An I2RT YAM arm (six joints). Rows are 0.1 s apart.
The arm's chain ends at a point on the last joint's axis. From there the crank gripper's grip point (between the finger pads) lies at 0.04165 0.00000 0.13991 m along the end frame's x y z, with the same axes.
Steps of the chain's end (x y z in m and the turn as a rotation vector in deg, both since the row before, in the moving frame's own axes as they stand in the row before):
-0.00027, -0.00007, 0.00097, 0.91, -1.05, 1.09
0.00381, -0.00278, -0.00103, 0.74, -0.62, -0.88
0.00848, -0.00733, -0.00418, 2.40, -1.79, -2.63
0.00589, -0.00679, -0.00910, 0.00, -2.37, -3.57
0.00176, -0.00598, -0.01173, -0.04, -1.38, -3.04
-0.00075, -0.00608, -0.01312, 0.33, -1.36, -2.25
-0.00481, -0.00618, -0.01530, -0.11, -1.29, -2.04
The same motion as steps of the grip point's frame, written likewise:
-0.00283, -0.00153, 0.00170, 0.91, -1.05, 1.09
0.00227, -0.00522, -0.00060, 0.74, -0.62, -0.88
0.00391, -0.01502, -0.00311, 2.40, -1.79, -2.63
-0.00001, -0.00920, -0.00750, 0.00, -2.37, -3.57
-0.00168, -0.00800, -0.01077, -0.04, -1.38, -3.04
-0.00413, -0.00846, -0.01218, 0.33, -1.36, -2.25
-0.00799, -0.00734, -0.01440, -0.11, -1.29, -2.04

